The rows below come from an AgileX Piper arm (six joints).
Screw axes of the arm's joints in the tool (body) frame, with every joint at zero. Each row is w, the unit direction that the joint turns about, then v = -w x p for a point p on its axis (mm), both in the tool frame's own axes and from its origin. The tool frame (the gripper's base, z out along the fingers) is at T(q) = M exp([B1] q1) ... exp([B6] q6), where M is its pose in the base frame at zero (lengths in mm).
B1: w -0.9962 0 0.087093 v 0 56.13 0
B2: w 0 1 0 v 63.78 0 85.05
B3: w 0 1 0 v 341.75 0 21.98
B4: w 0 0 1 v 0 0 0
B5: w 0 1 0 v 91 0 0
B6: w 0 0 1 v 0 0 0
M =
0.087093 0 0.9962 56.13
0 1 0 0
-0.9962 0 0.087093 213.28
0 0 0 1
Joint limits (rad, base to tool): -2.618..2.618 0..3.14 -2.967..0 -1.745..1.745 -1.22..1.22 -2.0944..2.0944
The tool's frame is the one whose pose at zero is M.
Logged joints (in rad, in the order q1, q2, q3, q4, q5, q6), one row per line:
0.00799 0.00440 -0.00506 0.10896 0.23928 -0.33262
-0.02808 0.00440 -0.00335 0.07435 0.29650 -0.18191
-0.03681 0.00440 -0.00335 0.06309 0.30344 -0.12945
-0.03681 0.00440 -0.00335 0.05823 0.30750 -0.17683
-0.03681 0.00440 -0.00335 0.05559 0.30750 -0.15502
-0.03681 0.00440 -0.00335 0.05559 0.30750 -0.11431
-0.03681 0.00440 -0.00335 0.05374 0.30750 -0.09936
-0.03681 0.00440 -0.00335 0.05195 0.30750 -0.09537
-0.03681 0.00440 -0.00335 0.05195 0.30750 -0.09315
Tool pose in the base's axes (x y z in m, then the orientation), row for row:
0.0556 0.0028 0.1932 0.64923 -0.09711 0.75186 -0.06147
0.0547 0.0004 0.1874 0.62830 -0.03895 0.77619 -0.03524
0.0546 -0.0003 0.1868 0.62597 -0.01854 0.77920 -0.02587
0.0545 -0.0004 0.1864 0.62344 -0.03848 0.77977 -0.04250
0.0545 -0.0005 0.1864 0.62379 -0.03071 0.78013 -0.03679
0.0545 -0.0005 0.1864 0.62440 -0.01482 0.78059 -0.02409
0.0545 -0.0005 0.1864 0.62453 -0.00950 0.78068 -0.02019
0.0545 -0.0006 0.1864 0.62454 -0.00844 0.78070 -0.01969
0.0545 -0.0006 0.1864 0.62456 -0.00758 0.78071 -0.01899
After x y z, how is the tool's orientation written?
As a quaternion, w x y z.
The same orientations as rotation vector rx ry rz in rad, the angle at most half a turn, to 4 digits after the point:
-0.2207 1.7086 -0.1397
-0.0893 1.7788 -0.0808
-0.0425 1.7874 -0.0593
-0.0884 1.7905 -0.0976
-0.0705 1.7911 -0.0845
-0.0340 1.7917 -0.0553
-0.0218 1.7918 -0.0463
-0.0194 1.7918 -0.0452
-0.0174 1.7918 -0.0436

